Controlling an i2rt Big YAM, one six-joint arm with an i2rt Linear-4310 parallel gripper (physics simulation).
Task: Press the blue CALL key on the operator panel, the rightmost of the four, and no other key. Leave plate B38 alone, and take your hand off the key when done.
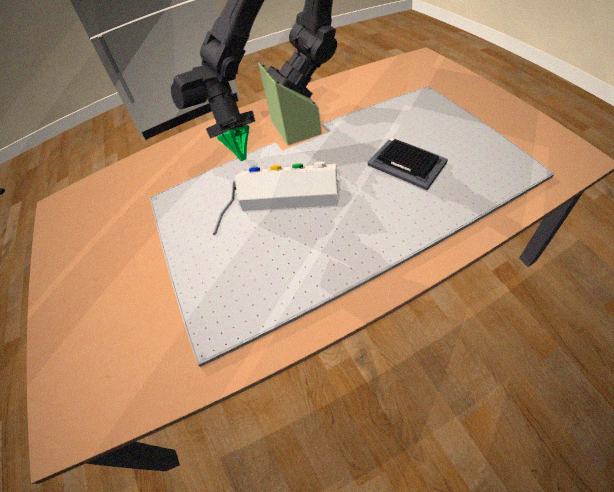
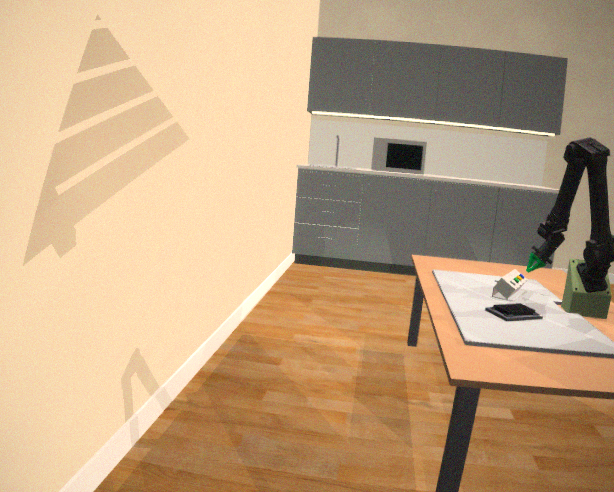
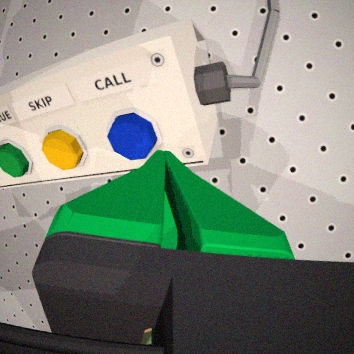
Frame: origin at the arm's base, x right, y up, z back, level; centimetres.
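Seen in the pictures: gripper, fingertip midpoint: [image 1: 243,160] [image 2: 527,271] [image 3: 160,162]; arm's base, link origin: [image 1: 288,84] [image 2: 591,277].
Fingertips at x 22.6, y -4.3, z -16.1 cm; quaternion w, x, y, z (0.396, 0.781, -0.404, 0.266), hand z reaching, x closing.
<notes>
Offsets run from my fingertips to a thing's top centre. "spot": to the spot under its first point. Level surfaces: height alone.
The operator panel {dy -0.1, dx -5.8, dz -8.7 cm} [image 1: 287,190] [image 2: 503,289] [image 3: 182,125] stands on the perforated board. Its blue CALL key {dy -1.0, dx -1.0, dz -2.5 cm} [image 1: 254,169] [image 2: 521,276] [image 3: 132,136] is at the end by the cable. The yellow SKIP key {dy -1.0, dx -5.1, dz -5.4 cm} [image 1: 275,167] [image 3: 62,149] is beside it, then the green key {dy -1.0, dx -9.2, dz -8.3 cm} [image 1: 297,166] [image 3: 13,160] and a white key {dy -1.0, dx -13.3, dz -11.2 cm} [image 1: 320,165]. My gripper [image 1: 243,159] [image 2: 527,270] [image 3: 160,162] is shut and empty. Its green tips are above the panel's edge near the blue key, apart from it. The dark plate {dy -5.8, dx -34.4, dz -18.0 cm} [image 1: 412,157] [image 2: 514,310] lies apart from the panel; its label is unreadable.
A grey cable {spot: dy -7.8, dx +9.3, dz -3.2 cm} [image 1: 223,210] [image 3: 266,45] runs from the panel's end across the white perforated board {dy -8.4 cm} [image 1: 246,287] [image 2: 481,333]. The arm's green base [image 1: 294,115] [image 2: 586,302] stands behind the board on the orange table {dy -9.7 cm} [image 1: 97,287] [image 2: 492,369].
</notes>
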